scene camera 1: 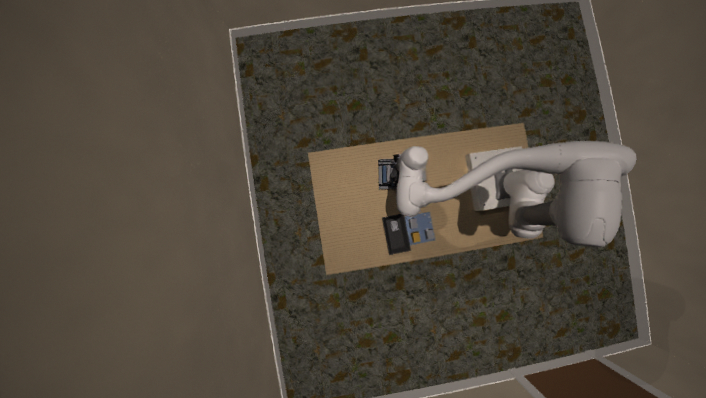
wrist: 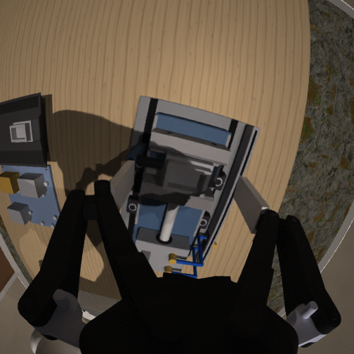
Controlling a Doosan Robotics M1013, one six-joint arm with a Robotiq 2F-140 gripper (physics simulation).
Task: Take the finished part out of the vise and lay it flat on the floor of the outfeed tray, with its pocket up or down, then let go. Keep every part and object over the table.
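Places are measured from the arm's base along level axes (x back, y right, z up), in millimetres.
Pixels of known places: gripper, fingertip midpoint: (scene camera 1: 394, 172); arm's base, origin of the base link: (scene camera 1: 507, 185).
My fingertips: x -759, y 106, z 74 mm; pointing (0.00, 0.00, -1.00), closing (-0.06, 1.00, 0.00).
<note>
For each thing: its middle in the pictures, then the offset to it from my fingertips. "pt": a spot on its surface instead.
- vise, body centre: (scene camera 1: 403, 173) dx +75, dy +1, dz -82 mm
- black outfeed tray, surface spot: (scene camera 1: 404, 249) pt dx +61, dy -481, dz -100 mm
- small grey part, body centre: (scene camera 1: 394, 225) dx +5, dy -327, dz -102 mm
- blue plate, body centre: (scene camera 1: 419, 228) dx +177, dy -357, dz -128 mm
- orange block, body centre: (scene camera 1: 415, 236) dx +139, dy -407, dz -106 mm
The vise (scene camera 1: 384, 176) (wrist: 192, 144) stands on the table, with grey jaws and a blue bed. In the wrist view the finished part (wrist: 185, 174), a grey block in shadow, sits between the jaws; its pocket is hard to make out. My gripper (wrist: 186, 179) is open and empty, with one fingertip pad to each side of the vise and the part between them in the picture. Their height over it is unclear. In the scene view the arm hides most of the gripper. The black outfeed tray (scene camera 1: 404, 249) (wrist: 20, 152) holds a small grey part (scene camera 1: 395, 226) (wrist: 21, 132).
A blue plate (scene camera 1: 424, 218) (wrist: 44, 192) beside the tray carries two grey blocks and an orange block (scene camera 1: 416, 237) (wrist: 9, 182). Blue tubing (wrist: 201, 251) with brass fittings runs at the vise's near end. A white box-like unit (scene camera 1: 487, 202) stands near the robot base.
</note>
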